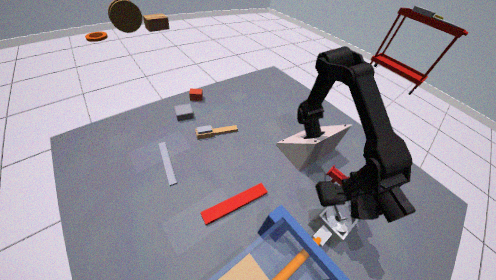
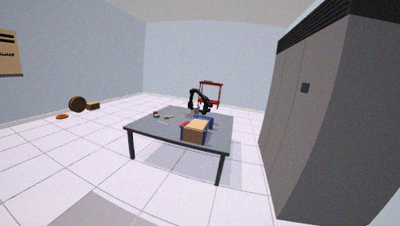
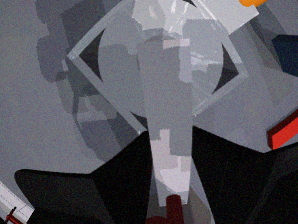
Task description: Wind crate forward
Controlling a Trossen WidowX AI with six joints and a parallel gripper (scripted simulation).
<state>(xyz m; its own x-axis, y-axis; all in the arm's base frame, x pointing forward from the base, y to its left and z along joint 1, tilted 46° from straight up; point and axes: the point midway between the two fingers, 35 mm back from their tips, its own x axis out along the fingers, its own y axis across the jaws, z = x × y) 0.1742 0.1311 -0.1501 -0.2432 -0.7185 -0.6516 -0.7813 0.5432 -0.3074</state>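
My gripper tip is now 70 mm above the hand winch, 30 mm to the right of it and 10 mm short of it. Round my gripper tip: red knob (50 mm above, 40 mm to the right, 30 mm behind); winch handle (20 mm above, 10 mm to the right, 10 mm behind); blue frame (190 mm ahead, 20 mm to the left, 10 mm above).
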